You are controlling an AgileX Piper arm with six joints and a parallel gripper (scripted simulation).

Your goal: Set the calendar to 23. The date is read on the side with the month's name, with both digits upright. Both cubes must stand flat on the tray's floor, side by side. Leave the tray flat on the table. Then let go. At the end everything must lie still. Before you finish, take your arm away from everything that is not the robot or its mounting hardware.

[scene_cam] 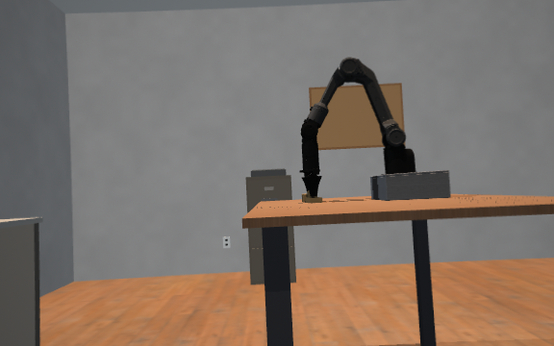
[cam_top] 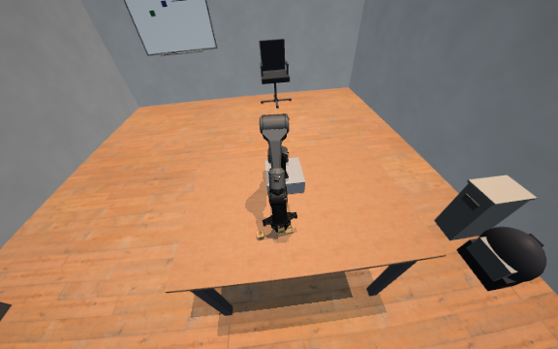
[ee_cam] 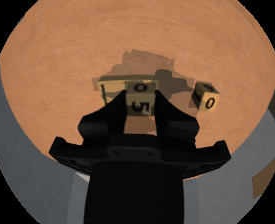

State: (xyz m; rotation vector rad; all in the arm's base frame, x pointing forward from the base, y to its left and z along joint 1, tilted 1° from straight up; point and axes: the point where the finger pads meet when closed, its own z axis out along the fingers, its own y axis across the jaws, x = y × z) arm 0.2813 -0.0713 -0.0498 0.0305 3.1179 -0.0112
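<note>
Now: hand 20 mm to the right of the tan calendar tray and 20 mm above it. From my hand the other things lie so: tan calendar cube: 90 mm to the right, 10 mm below.
</note>
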